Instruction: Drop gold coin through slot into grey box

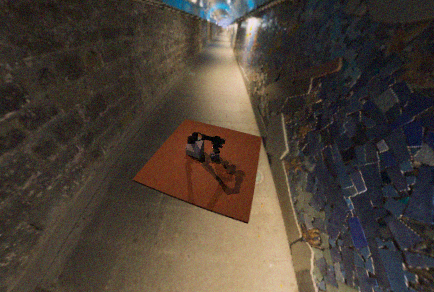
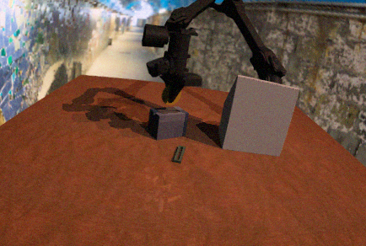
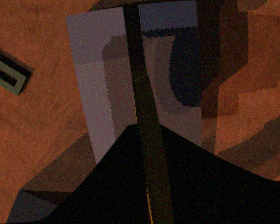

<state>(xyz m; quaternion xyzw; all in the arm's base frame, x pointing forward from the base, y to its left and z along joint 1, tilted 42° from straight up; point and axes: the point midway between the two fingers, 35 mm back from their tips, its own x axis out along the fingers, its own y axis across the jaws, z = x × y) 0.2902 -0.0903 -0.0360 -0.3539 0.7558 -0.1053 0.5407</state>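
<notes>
My gripper tip is 20 mm below the gold coin.
</notes>
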